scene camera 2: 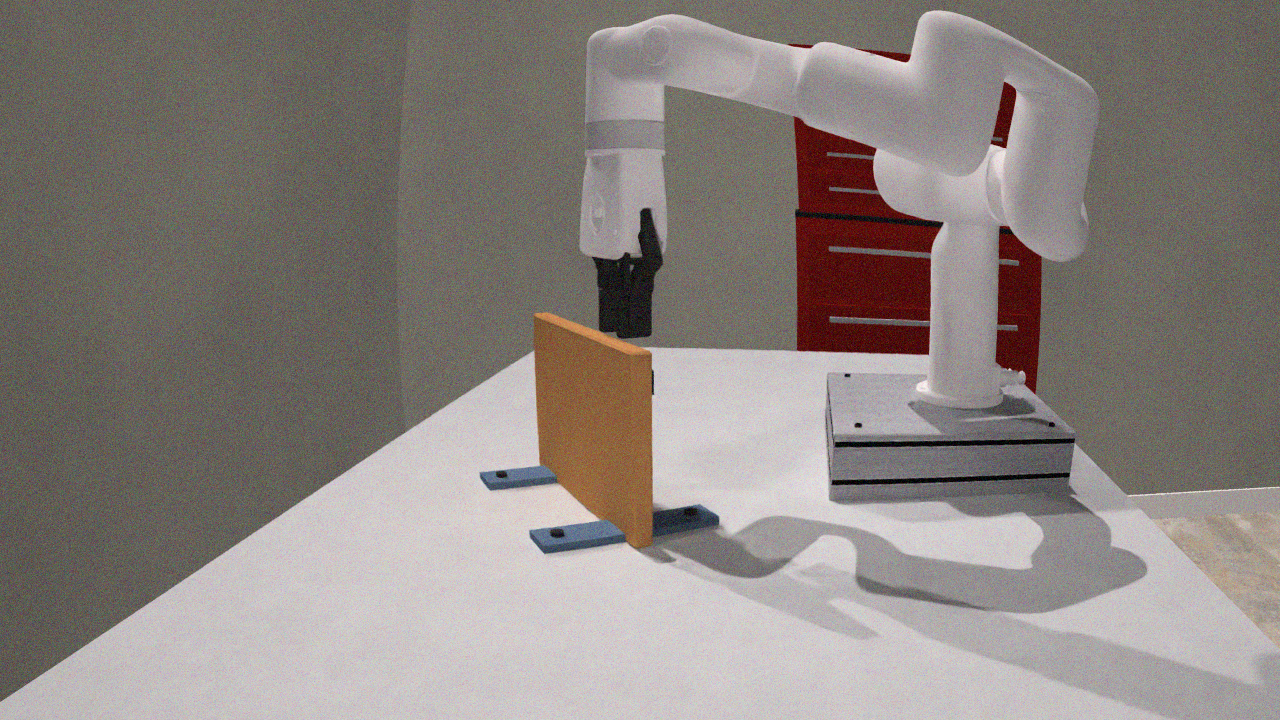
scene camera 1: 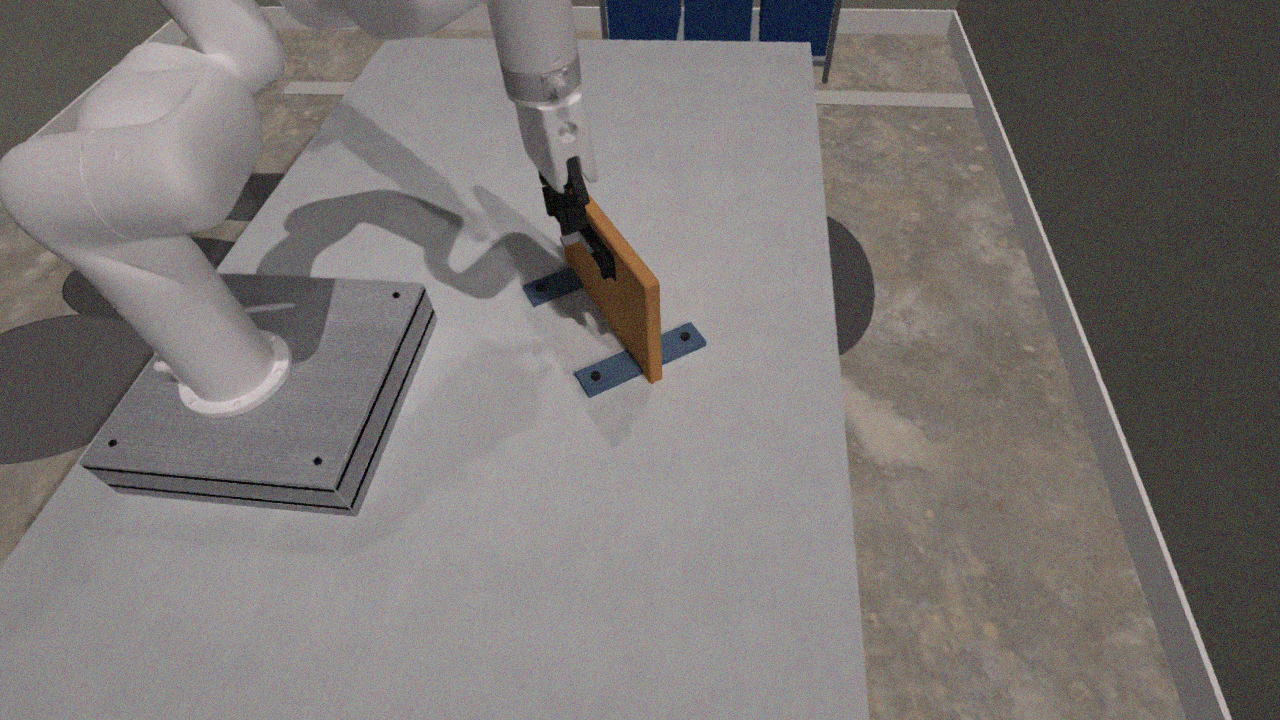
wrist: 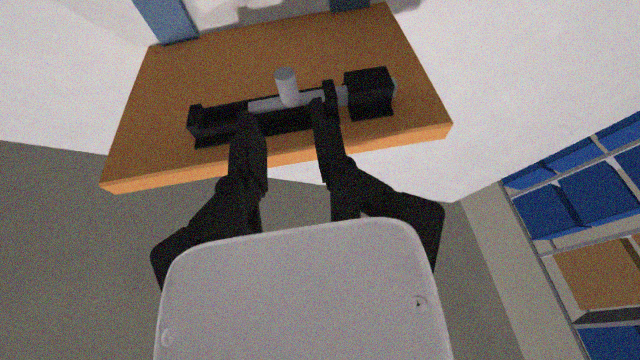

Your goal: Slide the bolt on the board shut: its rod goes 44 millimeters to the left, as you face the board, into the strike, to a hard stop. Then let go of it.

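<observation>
The orange board stands upright. In the wrist view, a black guide on its face carries the grey rod with a grey knob. The rod also shows between the guide's end bracket and the black strike; a light bit shows at the strike's far side. My gripper is partly open and empty, on the board's robot side. Its fingertips are apart at the guide's upper edge, with the knob between their lines; exact depth is unclear. The board hides the knob in scene camera 2.
Blue feet under the board rest on the table. The arm's grey base stands on the robot side. A red cabinet and shelving with blue bins are in the background.
</observation>
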